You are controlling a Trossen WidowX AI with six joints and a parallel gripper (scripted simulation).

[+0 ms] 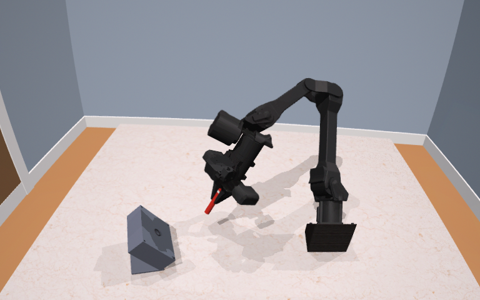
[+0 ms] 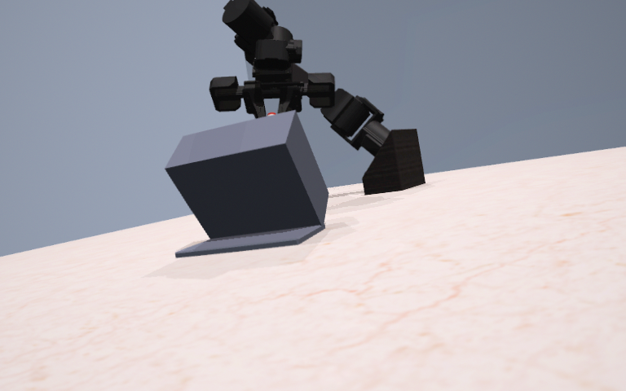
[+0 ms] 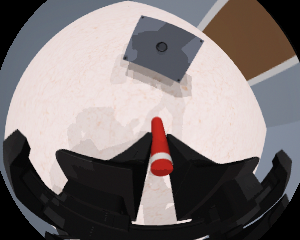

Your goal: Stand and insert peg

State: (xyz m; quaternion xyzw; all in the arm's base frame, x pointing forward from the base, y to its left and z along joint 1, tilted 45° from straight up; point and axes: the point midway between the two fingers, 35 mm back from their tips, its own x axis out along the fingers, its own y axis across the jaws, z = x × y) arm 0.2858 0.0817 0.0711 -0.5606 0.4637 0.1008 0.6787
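The grey sloped panel is 14 cm ahead of my gripper tip, 12 cm to the left of it and 6 cm below it. Round my gripper tip: red peg 1 cm behind, 1 cm above; then grey foot plate 16 cm ahead, 13 cm to the left, 12 cm below.
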